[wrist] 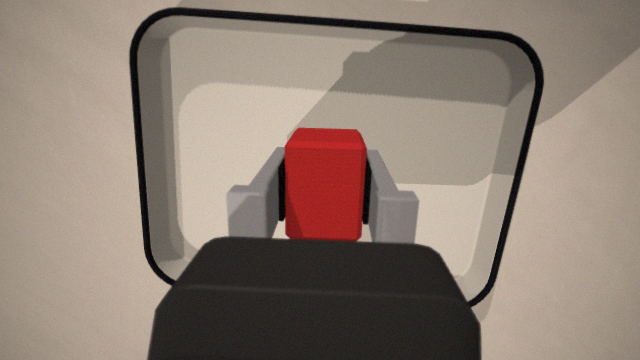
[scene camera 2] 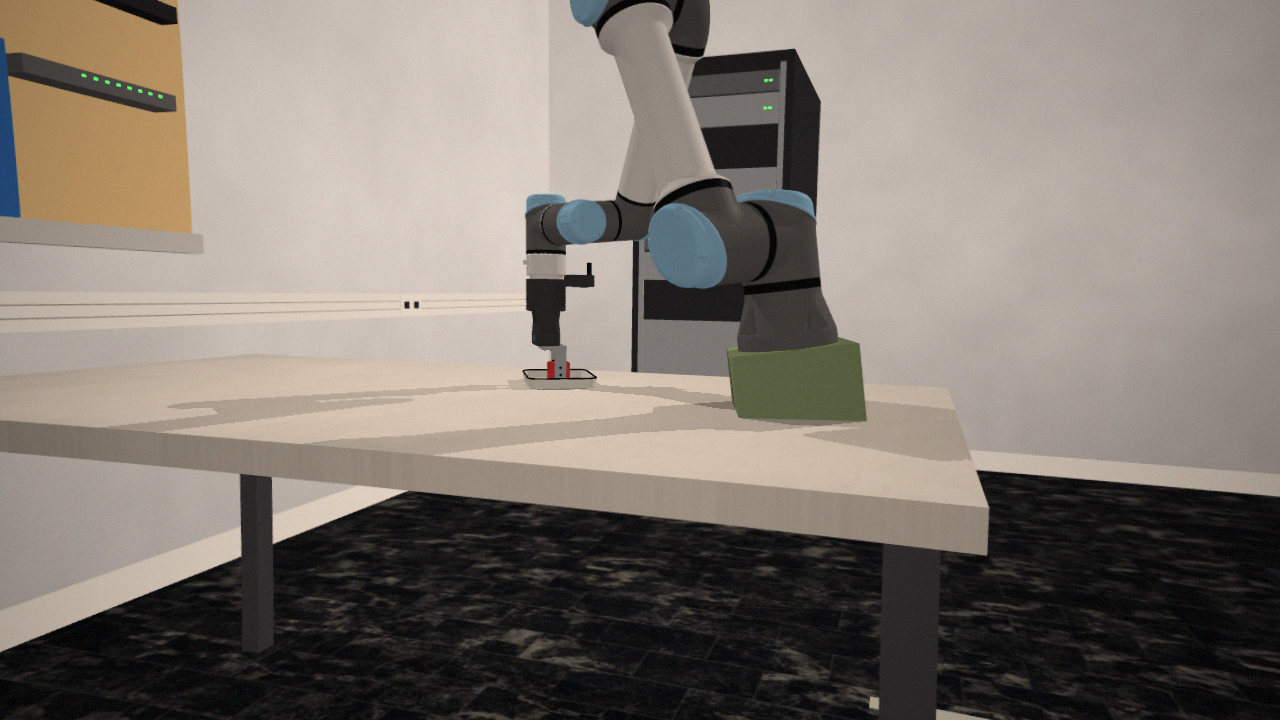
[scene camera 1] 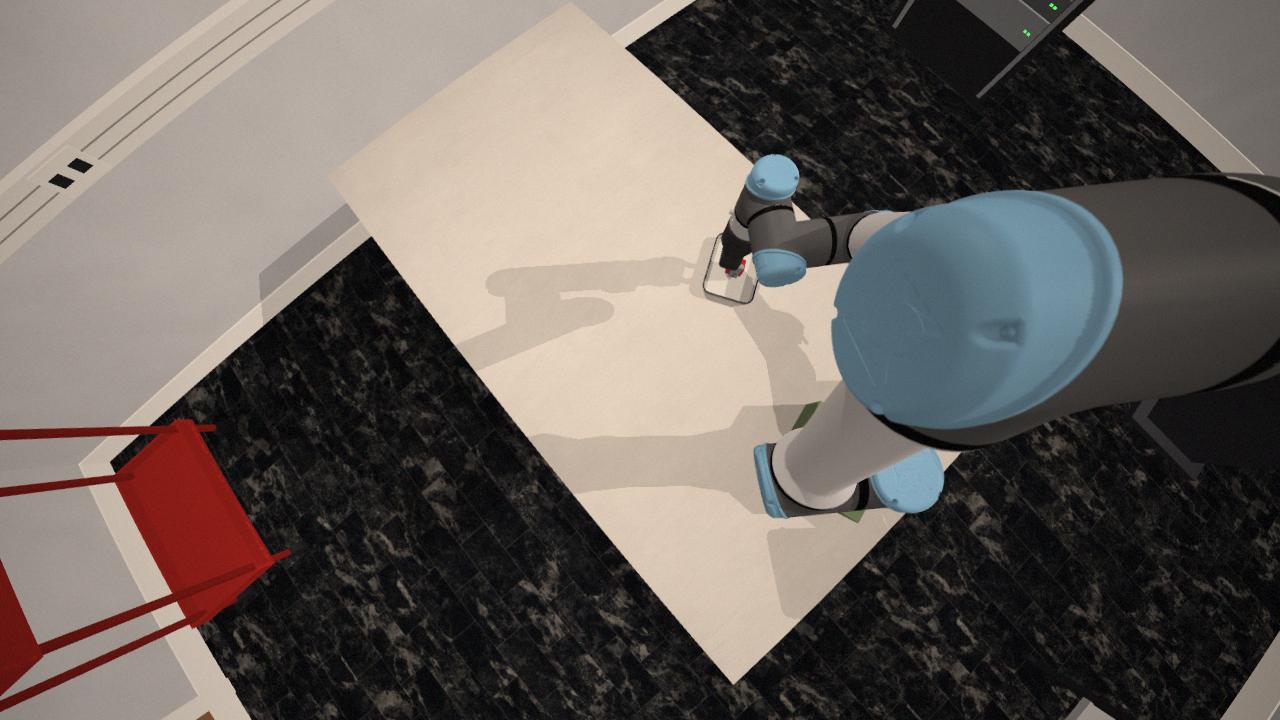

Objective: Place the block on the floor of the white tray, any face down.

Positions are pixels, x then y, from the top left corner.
Labels:
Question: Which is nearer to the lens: the white tray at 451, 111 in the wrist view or the red block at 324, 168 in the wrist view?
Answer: The red block.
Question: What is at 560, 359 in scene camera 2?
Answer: The gripper.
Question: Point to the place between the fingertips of the gripper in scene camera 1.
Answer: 733, 269

